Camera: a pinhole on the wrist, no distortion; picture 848 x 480 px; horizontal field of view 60.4 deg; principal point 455.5 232.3 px. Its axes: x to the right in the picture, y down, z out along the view. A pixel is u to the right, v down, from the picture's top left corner.
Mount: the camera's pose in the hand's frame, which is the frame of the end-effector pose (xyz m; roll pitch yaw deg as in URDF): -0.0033 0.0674 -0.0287 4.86 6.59 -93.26
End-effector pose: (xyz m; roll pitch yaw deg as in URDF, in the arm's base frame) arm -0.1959 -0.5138 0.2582 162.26 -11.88 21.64
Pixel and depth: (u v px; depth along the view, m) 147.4 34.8 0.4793
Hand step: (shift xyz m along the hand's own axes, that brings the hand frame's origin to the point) -0.1647 0.2247 0.4580
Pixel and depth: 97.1 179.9 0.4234
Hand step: -0.0604 0.2297 0.4117
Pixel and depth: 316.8 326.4 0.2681
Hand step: 0.0096 0.0864 0.2454
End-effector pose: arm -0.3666 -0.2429 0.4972 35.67 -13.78 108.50
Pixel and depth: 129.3 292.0 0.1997
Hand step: -0.0002 0.1332 0.1806
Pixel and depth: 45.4 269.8 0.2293
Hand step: -0.0052 0.1696 0.2141
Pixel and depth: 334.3 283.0 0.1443
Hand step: -0.0051 0.0748 0.1177
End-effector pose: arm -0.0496 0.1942 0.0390 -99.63 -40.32 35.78
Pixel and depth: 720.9 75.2 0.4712
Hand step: -0.1569 -0.1476 0.4095
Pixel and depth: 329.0 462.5 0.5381
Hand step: 0.1220 0.0899 0.5290
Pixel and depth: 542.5 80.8 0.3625
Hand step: -0.1137 -0.0102 0.3188
